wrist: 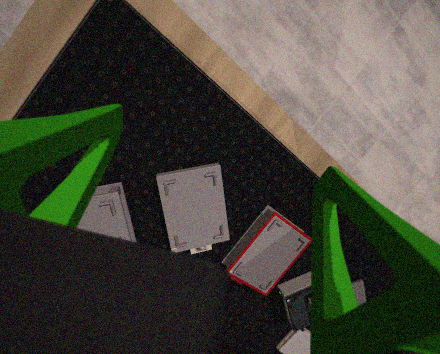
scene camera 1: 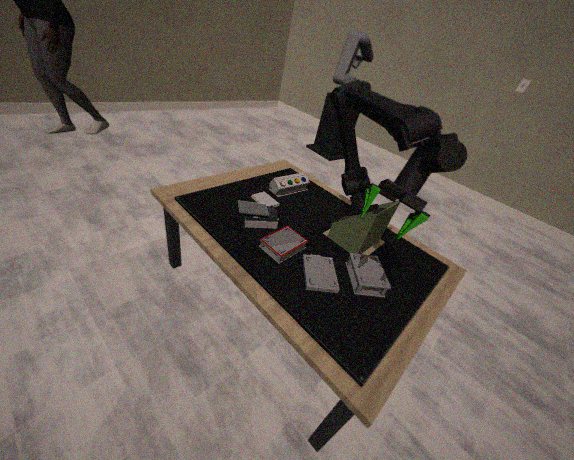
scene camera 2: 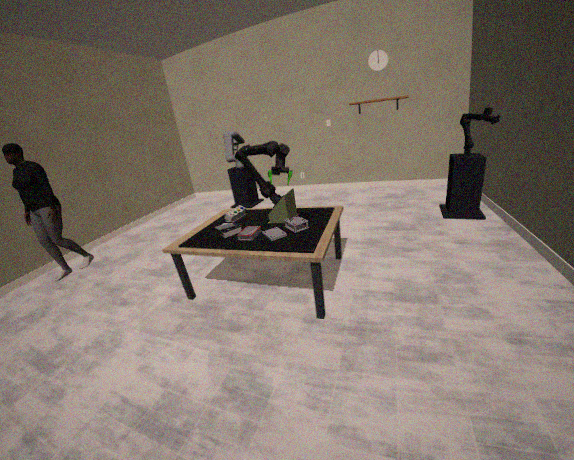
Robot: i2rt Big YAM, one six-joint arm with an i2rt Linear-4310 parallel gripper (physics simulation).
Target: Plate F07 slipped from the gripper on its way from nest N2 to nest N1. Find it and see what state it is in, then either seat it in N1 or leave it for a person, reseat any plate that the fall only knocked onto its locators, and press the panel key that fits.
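Frame: origin at the arm's base, x right, y ahead, z up, level; metres.
Where they show: gripper, between the fingertips: (wrist: 226,147) (scene camera 1: 378,228) (scene camera 2: 279,184); arm's base, origin of its link: (scene camera 2: 279,202).
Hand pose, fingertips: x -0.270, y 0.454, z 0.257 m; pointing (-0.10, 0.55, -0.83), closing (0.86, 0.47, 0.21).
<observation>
Each offset is from my fingertips to the top centre of the thing.
My gripper (scene camera 1: 380,226) (scene camera 2: 280,184) (wrist: 226,147) is open and empty, high above the table. A flat grey nest {dy -0.111, dx +0.165, dz -0.360 m} (scene camera 1: 321,273) (scene camera 2: 274,234) (wrist: 194,207) has corner locators and a small white tag whose text is not readable; no plate shows on it. Beside it, a taller grey nest {dy -0.259, dx +0.056, dz -0.325 m} (scene camera 1: 369,274) (scene camera 2: 297,224) (wrist: 107,215) has a layered edge; my finger and the dark housing partly cover it in the wrist view. A red-rimmed grey tray {dy -0.080, dx +0.352, dz -0.341 m} (scene camera 1: 283,241) (scene camera 2: 249,233) (wrist: 270,255) has corner locators. The key panel {dy -0.412, dx +0.715, dz -0.303 m} (scene camera 1: 290,184) (scene camera 2: 235,214) has coloured keys. Plate F07 cannot be identified.
A green upright screen (scene camera 1: 360,232) (scene camera 2: 283,207) stands beside the taller nest and hides table behind it. A grey device (scene camera 1: 257,210) (wrist: 297,300) and a small white block {dy -0.213, dx +0.667, dz -0.372 m} (scene camera 1: 265,199) (wrist: 296,342) lie near the red-rimmed tray. A person (scene camera 1: 50,55) (scene camera 2: 37,200) is away from the table.
</observation>
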